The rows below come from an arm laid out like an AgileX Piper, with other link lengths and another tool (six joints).
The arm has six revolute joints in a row. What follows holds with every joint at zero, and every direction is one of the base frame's. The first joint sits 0.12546 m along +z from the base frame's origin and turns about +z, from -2.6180 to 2.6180 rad. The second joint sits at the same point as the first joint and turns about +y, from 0.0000 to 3.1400 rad. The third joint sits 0.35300 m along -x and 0.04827 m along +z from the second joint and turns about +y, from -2.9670 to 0.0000 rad. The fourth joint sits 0.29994 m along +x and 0.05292 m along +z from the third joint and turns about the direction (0.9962, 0, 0.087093), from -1.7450 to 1.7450 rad. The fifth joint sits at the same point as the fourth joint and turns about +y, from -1.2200 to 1.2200 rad. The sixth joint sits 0.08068 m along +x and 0.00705 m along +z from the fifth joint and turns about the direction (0.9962, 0, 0.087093), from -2.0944 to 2.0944 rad. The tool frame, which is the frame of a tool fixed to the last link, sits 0.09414 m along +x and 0.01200 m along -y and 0.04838 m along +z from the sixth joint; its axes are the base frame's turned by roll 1.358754, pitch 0.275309 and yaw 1.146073 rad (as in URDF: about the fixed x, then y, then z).
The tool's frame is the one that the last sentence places.
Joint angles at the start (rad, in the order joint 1, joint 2, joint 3, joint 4, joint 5, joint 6):
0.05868, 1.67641, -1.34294, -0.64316, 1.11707, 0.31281
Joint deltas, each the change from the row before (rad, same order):
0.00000, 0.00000, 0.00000, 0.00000, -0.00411, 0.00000
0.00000, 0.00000, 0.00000, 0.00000, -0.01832, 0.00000
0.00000, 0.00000, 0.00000, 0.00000, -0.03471, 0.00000
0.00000, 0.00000, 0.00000, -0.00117, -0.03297, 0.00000
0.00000, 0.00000, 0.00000, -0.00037, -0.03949, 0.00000
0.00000, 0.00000, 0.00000, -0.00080, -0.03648, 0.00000
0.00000, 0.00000, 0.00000, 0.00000, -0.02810, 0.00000
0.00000, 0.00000, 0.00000, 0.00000, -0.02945, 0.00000
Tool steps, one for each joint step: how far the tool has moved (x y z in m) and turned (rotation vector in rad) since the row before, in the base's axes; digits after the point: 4 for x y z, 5 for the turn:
0.0007, 0.0003, 0.0002, 0.00079, -0.00325, 0.00239
0.0029, 0.0014, 0.0009, 0.00353, -0.01448, 0.01066
0.0054, 0.0027, 0.0019, 0.00669, -0.02743, 0.02019
0.0050, 0.0026, 0.0021, 0.00523, -0.02611, 0.01948
0.0059, 0.0033, 0.0026, 0.00727, -0.03120, 0.02310
0.0053, 0.0031, 0.0026, 0.00627, -0.02883, 0.02147
0.0040, 0.0025, 0.0021, 0.00543, -0.02217, 0.01639
0.0041, 0.0027, 0.0023, 0.00569, -0.02323, 0.01718

